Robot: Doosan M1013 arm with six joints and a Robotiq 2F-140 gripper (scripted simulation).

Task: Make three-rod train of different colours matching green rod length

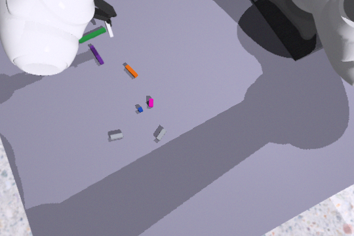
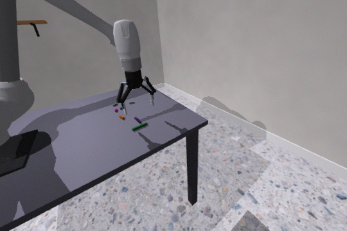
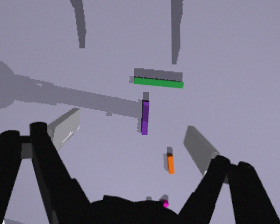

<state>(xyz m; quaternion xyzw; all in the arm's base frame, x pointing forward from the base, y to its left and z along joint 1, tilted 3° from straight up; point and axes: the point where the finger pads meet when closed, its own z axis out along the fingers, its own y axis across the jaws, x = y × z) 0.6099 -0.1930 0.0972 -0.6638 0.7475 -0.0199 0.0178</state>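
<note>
My hand is 210 mm to the right of the blue rod, 70 mm above it and 40 mm past it. From my hand the other things lie so: orange rod 100 mm to the left, 70 mm below, 70 mm behind; then green rod 70 mm below, 50 mm to the right, 40 mm behind; then purple rod 70 mm below, 20 mm behind, 10 mm to the left.
</note>
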